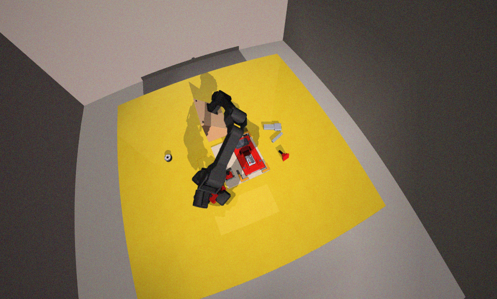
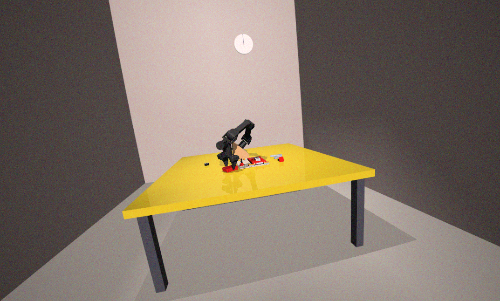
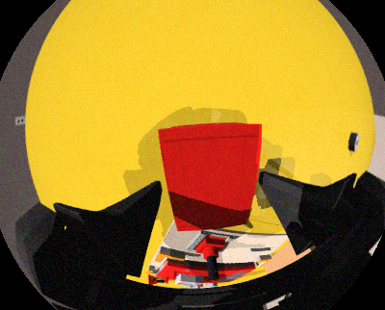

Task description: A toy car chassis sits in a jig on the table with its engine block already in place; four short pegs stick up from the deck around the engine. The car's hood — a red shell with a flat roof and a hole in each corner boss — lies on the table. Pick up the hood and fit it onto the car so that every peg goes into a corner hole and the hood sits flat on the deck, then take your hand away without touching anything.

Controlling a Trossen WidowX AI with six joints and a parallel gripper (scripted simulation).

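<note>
The grey engine block lies 110 mm behind my gripper tip, 210 mm to the left of it and 10 mm above it. The rest, counted from my gripper tip: silver-black wheel 240 mm behind, 230 mm to the right; red hood right at my gripper tip; pale jig plate 140 mm behind, 170 mm to the left.
</note>
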